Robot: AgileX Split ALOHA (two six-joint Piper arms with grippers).
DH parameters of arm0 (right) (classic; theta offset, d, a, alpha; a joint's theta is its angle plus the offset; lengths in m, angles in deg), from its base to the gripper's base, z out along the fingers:
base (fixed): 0 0 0 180
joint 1: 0 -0.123 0 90
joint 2: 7.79 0 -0.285 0
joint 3: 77.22 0 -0.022 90
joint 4: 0 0.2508 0 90
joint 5: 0 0 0.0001 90
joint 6: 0 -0.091 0 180
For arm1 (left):
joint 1: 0 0.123 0 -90
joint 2: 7.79 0 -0.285 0
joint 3: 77.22 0 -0.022 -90
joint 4: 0 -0.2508 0 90
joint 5: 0 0 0.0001 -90
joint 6: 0 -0.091 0 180
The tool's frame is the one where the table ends.
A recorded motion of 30 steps. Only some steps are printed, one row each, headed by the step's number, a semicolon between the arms.
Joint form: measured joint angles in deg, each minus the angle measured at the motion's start. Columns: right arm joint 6, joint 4, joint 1, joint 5, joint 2, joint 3; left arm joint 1, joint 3, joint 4, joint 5, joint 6, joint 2.
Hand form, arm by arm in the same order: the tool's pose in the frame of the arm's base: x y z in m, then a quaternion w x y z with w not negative. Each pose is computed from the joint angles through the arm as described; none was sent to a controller.
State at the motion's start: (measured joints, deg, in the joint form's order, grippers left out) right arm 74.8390 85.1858 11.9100 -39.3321 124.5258 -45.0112; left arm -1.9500 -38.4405 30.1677 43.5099 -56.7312 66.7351
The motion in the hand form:
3: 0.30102 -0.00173 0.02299 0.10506 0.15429 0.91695 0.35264; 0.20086 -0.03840 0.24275 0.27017 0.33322 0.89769 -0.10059
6: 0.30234 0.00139 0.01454 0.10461 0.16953 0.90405 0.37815; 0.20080 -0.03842 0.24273 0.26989 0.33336 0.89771 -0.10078
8: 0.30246 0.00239 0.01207 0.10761 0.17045 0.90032 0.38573; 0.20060 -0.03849 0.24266 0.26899 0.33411 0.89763 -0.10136
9: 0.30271 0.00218 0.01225 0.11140 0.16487 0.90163 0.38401; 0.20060 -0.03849 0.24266 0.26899 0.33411 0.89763 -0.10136
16: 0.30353 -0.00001 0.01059 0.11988 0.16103 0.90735 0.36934; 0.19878 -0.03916 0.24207 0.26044 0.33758 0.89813 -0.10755
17: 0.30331 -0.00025 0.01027 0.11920 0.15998 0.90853 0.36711; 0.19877 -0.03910 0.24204 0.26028 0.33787 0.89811 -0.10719
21: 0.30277 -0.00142 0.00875 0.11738 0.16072 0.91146 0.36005; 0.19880 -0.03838 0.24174 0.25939 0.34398 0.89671 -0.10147
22: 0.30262 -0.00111 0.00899 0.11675 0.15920 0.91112 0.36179; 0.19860 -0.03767 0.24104 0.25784 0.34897 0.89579 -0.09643
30: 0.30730 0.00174 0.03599 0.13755 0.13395 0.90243 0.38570; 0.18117 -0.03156 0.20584 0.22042 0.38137 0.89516 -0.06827
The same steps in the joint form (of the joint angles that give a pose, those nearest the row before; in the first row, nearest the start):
3: 1.80 3.90 0.00 -2.23 1.80 -0.13; 0.00 0.00 0.00 0.04 0.07 0.00
6: 3.77 7.53 0.00 -5.14 4.34 -0.52; 0.00 0.00 0.00 0.08 0.07 0.00
8: 5.12 8.89 0.00 -6.12 5.08 -0.52; 0.00 0.00 0.00 0.22 0.01 0.00
9: 5.98 9.03 0.00 -6.00 5.03 -0.52; 0.00 0.00 0.00 0.22 0.01 0.00
16: 7.73 10.00 0.00 -4.32 5.03 -0.52; 0.00 0.00 0.00 1.49 -0.04 0.00
17: 7.73 9.82 0.00 -4.06 5.03 -0.52; 0.00 0.00 -0.05 1.49 -0.04 0.00
21: 7.68 9.61 0.05 -3.19 5.13 -0.52; 0.00 0.00 -0.74 1.38 -0.39 0.00
22: 7.63 9.41 0.05 -3.41 5.12 -0.52; 0.00 0.09 -1.39 1.26 -0.64 0.00
30: 5.48 6.64 0.05 -6.57 0.43 -0.39; 0.00 7.74 -4.66 -3.20 -4.37 0.00

